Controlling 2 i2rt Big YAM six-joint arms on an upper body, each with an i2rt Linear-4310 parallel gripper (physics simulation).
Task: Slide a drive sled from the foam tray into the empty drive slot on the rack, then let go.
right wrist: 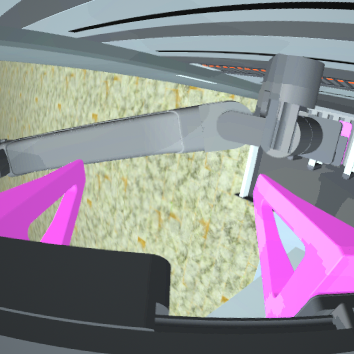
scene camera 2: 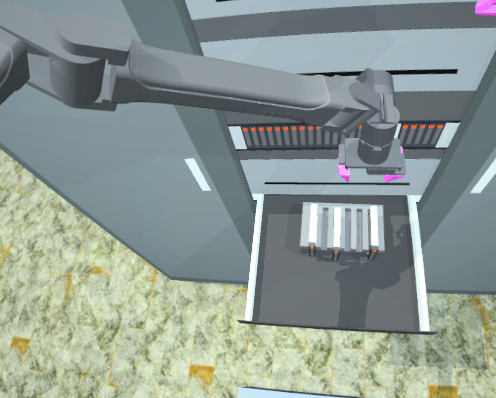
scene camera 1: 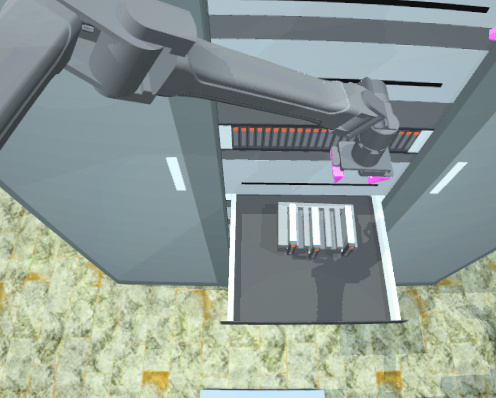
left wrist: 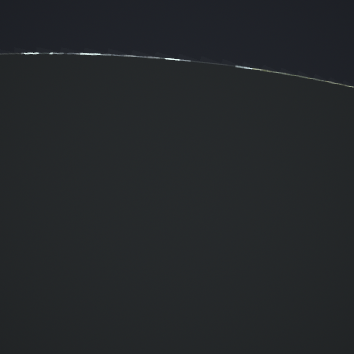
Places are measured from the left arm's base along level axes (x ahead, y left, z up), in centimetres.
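Where they show: left gripper, fingertip midpoint: (right wrist: 321, 135) (scene camera 2: 366, 179) (scene camera 1: 351, 180); right gripper, fingertip midpoint: (right wrist: 170, 175) (scene camera 1: 480, 10).
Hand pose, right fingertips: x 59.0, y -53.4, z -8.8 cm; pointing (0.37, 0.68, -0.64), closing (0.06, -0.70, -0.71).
Observation:
After its pixels a point has its place.
The pale foam tray (scene camera 1: 283, 226) {x 59.1, y -35.7, z -74.6 cm} (scene camera 2: 305, 227) {x 59.0, y -35.4, z -74.6 cm} lies in the pulled-out drawer. Three white-topped drive sleds stand in it: left (scene camera 1: 293, 225) {x 57.1, y -37.7, z -69.2 cm} (scene camera 2: 313, 225) {x 57.3, y -37.7, z -69.1 cm}, middle (scene camera 1: 315, 227) {x 56.6, y -43.4, z -69.2 cm} (scene camera 2: 337, 227) {x 56.9, y -43.6, z -69.2 cm} and right (scene camera 1: 349, 224) {x 57.4, y -52.5, z -69.1 cm} (scene camera 2: 374, 225) {x 57.6, y -52.7, z -69.1 cm}. The rack's drive row (scene camera 1: 280, 139) {x 70.1, y -33.1, z -50.0 cm} (scene camera 2: 282, 137) {x 70.1, y -30.8, z -49.7 cm} has orange-tipped drives. The left wrist covers part of that row; the empty slot cannot be made out clearly. My left gripper (scene camera 1: 354, 179) {x 60.5, y -48.8, z -51.9 cm} (scene camera 2: 371, 178) {x 60.5, y -48.8, z -51.9 cm} is open, in front of the rack above the drawer's back. The left wrist view is dark, with a thin bright curved line. My right gripper (right wrist: 170, 175) {x 59.0, y -53.4, z -8.8 cm} is open and empty, away from the tray.
The drawer (scene camera 1: 231, 260) {x 50.0, y -21.6, z -76.9 cm} (scene camera 2: 253, 260) {x 49.9, y -21.8, z -76.9 cm} has white side rails and a dark front edge. Grey cabinet panels (scene camera 1: 125, 200) {x 68.1, y 10.6, z -77.6 cm} (scene camera 2: 140, 200) {x 68.1, y 17.0, z -77.8 cm} flank the rack. The left arm (scene camera 1: 265, 85) {x 51.9, y -27.5, z -15.7 cm} (scene camera 2: 225, 80) {x 52.9, y -27.9, z -15.8 cm} (right wrist: 125, 135) {x 56.9, y -33.8, z -19.9 cm} crosses in front of the rack. A magenta tip shows at the scene views' upper right.

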